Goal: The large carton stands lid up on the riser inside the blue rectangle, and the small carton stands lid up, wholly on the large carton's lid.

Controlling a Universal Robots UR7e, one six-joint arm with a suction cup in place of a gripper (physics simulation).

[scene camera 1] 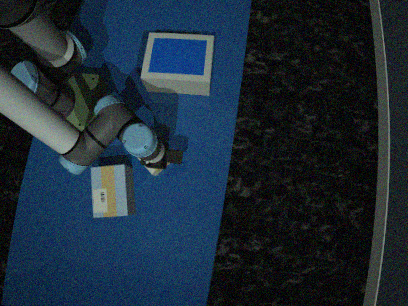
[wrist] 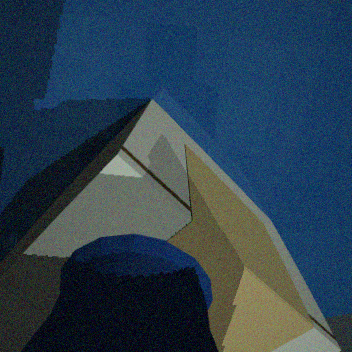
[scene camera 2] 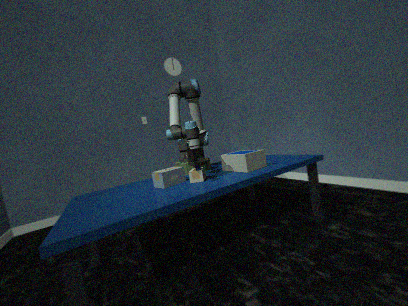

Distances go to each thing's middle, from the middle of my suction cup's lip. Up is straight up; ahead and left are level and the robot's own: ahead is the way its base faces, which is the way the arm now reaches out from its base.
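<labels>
The riser (scene camera 1: 173, 63) is 37 cm to the left of my suction cup, 2 cm ahead of it and 2 cm below it; going by their middles, it is the farthest from my suction cup of the things named here. Counted from my suction cup again, the small carton (wrist: 152, 178) is 5 cm below, 4 cm behind and 1 cm to the left. And the large carton (scene camera 1: 112, 186)? My suction cup is 3 cm above it, 16 cm past it and 14 cm to the left of it.
</labels>
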